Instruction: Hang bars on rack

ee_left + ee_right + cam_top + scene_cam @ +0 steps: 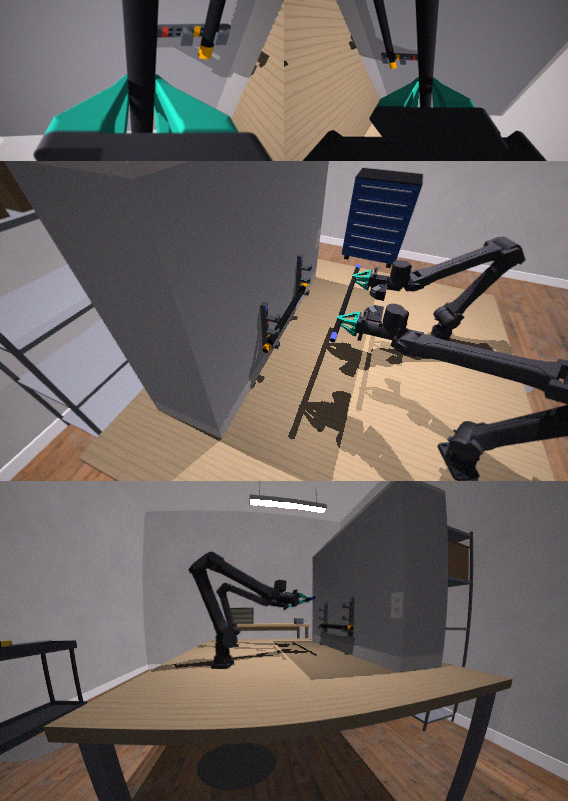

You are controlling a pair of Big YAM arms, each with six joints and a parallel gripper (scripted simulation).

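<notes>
Now: the blue-ended bar 10 mm behind my left hand and 150 mm to the right of it. Round my left hand: orange-ended bar 250 mm ahead, 160 mm to the right, 170 mm below; then grey wall block 430 mm ahead, 190 mm to the right, 100 mm above.
</notes>
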